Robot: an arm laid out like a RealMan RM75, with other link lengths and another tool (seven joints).
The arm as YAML. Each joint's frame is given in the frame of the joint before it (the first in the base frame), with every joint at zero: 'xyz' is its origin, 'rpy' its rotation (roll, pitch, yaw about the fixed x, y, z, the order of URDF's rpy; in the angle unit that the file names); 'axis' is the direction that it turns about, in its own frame. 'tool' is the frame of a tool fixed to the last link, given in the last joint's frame.
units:
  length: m
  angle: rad
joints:
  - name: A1
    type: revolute
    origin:
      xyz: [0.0, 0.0, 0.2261]
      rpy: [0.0, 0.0, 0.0]
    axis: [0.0, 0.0, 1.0]
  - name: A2
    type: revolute
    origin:
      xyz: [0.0, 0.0, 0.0]
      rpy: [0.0, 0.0, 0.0]
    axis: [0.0, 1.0, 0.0]
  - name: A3
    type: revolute
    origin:
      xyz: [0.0, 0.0, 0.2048]
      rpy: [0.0, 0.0, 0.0]
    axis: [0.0, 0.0, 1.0]
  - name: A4
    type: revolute
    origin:
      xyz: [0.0, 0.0, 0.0]
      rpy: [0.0, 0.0, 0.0]
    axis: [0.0, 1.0, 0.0]
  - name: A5
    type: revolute
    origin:
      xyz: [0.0, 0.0, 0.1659]
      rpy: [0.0, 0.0, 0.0]
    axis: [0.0, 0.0, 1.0]
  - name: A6
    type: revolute
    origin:
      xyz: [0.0, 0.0, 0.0]
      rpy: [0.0, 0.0, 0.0]
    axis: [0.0, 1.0, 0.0]
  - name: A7
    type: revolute
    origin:
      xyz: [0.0, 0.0, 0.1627]
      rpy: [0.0, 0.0, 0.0]
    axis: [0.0, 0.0, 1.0]
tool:
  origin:
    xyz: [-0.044, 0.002, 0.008]
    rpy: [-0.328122, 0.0, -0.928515]
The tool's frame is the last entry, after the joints.
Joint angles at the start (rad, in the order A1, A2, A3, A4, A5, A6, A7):
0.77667, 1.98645, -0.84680, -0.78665, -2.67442, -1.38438, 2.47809
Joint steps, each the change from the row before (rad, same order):
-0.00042, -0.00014, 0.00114, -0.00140, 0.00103, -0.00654, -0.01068
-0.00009, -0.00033, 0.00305, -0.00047, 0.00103, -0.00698, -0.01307
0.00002, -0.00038, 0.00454, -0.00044, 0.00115, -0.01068, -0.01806
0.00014, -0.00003, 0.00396, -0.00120, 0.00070, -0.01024, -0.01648
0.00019, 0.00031, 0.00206, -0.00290, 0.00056, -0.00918, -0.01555
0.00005, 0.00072, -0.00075, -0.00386, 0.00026, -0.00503, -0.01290
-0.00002, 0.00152, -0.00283, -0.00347, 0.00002, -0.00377, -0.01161
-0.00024, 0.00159, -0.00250, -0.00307, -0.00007, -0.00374, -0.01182
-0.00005, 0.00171, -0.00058, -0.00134, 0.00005, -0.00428, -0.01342
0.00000, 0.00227, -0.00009, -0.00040, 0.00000, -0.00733, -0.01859
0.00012, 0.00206, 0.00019, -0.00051, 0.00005, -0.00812, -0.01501
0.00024, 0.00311, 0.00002, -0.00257, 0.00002, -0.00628, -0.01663
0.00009, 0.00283, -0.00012, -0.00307, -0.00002, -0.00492, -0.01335
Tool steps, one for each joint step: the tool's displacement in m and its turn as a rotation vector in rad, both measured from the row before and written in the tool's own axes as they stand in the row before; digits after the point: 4 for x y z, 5 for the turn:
-0.0005, 0.0011, 0.0002, -0.00489, 0.00156, -0.00989
-0.0005, 0.0011, 0.0002, -0.00523, 0.00078, -0.01105
-0.0007, 0.0017, 0.0003, -0.00830, 0.00086, -0.01522
-0.0008, 0.0016, 0.0003, -0.00759, 0.00104, -0.01457
-0.0011, 0.0014, 0.0001, -0.00592, 0.00239, -0.01552
-0.0011, 0.0009, 0.0000, -0.00236, 0.00425, -0.01466
-0.0012, 0.0009, 0.0005, -0.00293, 0.00525, -0.01441
-0.0011, 0.0010, 0.0006, -0.00326, 0.00499, -0.01408
-0.0011, 0.0012, 0.0008, -0.00457, 0.00341, -0.01420
-0.0014, 0.0019, 0.0015, -0.00859, 0.00370, -0.01885
-0.0013, 0.0018, 0.0013, -0.00891, 0.00220, -0.01552
-0.0018, 0.0015, 0.0011, -0.00603, 0.00296, -0.01832
-0.0016, 0.0011, 0.0008, -0.00413, 0.00252, -0.01518

